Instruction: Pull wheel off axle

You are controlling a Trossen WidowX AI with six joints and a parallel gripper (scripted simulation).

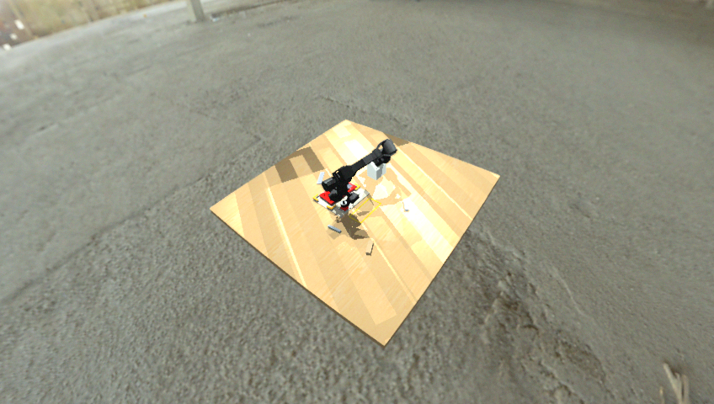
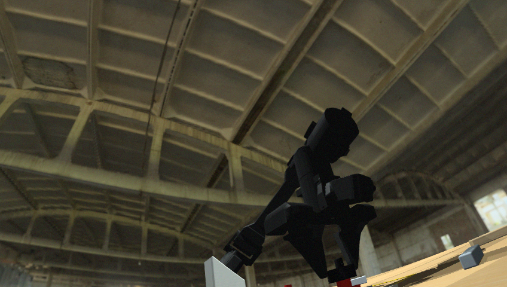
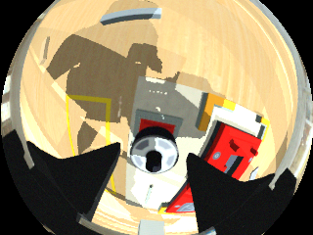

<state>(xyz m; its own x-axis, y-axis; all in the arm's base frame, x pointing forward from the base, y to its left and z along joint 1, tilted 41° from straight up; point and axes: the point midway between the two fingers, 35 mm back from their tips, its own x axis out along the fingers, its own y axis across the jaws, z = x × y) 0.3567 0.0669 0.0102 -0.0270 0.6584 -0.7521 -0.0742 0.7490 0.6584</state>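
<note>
Right now my gripper tip is right at the black wheel. Also, from my gripper tip: pale wooden block 29 cm to the left, 12 cm ahead, 3 cm below; grey base plate 10 cm to the right, 5 cm behind, 3 cm below.
</note>
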